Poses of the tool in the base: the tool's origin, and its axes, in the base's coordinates. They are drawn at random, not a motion.
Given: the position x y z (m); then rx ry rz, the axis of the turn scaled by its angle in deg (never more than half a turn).
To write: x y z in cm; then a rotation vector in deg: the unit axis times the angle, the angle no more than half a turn. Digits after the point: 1 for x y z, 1 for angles.
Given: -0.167, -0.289, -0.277, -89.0, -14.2, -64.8
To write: -16.7, -28.9, -27.7, -89.0, -14.2, -64.8
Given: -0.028, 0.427, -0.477, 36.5, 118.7, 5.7
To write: -2.8, 42.7, -47.7, 36.5, 118.7, 5.7
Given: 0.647, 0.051, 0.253, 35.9, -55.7, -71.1
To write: 64.7, 5.1, 25.3, 35.9, -55.7, -71.1
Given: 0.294, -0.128, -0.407, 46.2, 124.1, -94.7
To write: 29.4, -12.8, -40.7, 46.2, 124.1, -94.7
